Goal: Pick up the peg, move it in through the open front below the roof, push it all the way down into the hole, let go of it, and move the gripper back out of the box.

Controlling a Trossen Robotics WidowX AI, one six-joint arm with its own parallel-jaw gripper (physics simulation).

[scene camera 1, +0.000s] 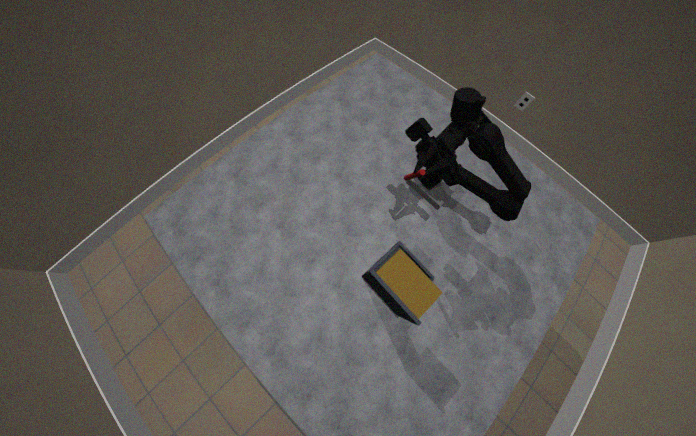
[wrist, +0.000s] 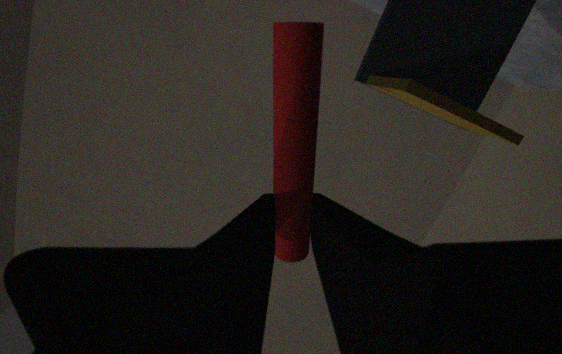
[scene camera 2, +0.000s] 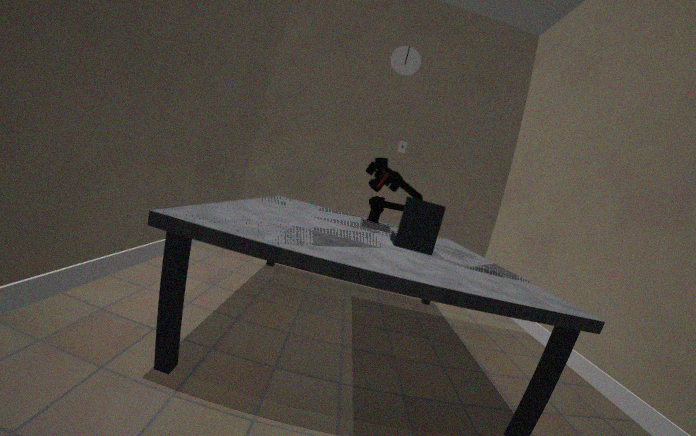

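The red peg is held between the fingertips of my gripper, near one end of the peg. The gripper is shut on it, high above the table. In scene camera 2 the peg is tilted. The box, dark with a yellow roof, stands on the table, apart from the gripper. In scene camera 2 a dark wall of the box shows. In the wrist view part of the box is at the upper right. The hole is hidden in all views.
The grey mottled table carries the box and the arm's base. The arm's links bend out to the right of the gripper in scene camera 1. Room walls with a socket and a clock stand behind.
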